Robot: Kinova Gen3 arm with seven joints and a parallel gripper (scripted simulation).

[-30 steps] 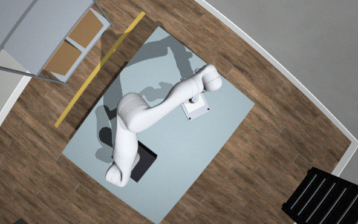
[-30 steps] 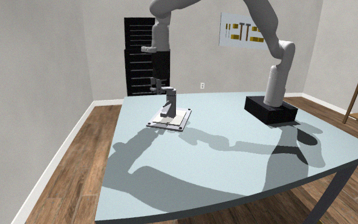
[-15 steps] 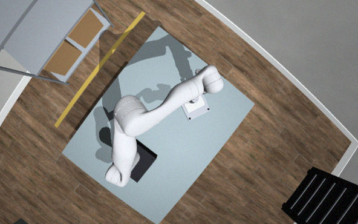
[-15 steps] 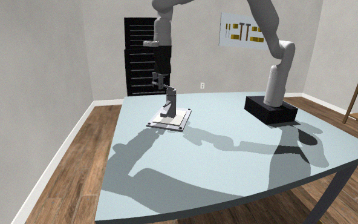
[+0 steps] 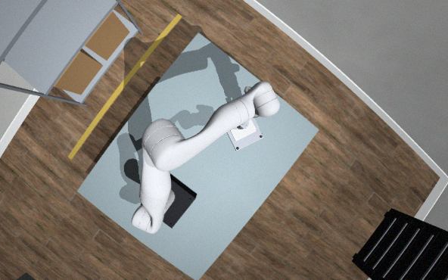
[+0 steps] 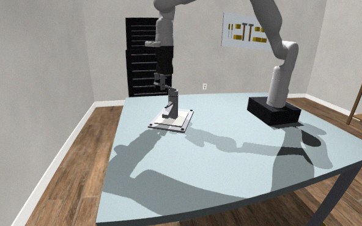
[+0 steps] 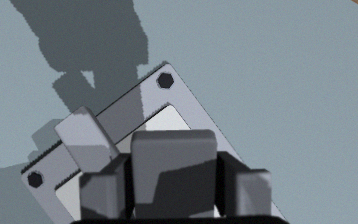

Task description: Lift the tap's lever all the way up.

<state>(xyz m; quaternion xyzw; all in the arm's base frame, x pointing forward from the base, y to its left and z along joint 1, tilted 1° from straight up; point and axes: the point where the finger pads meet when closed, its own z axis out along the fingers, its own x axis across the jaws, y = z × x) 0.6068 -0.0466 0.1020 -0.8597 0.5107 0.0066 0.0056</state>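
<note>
Now: hand 30 mm past the lever, 10 mm to the left of it and 10 mm above it. Round my hand: base plate (70 mm behind, 40 mm to the right, 180 mm below).
</note>
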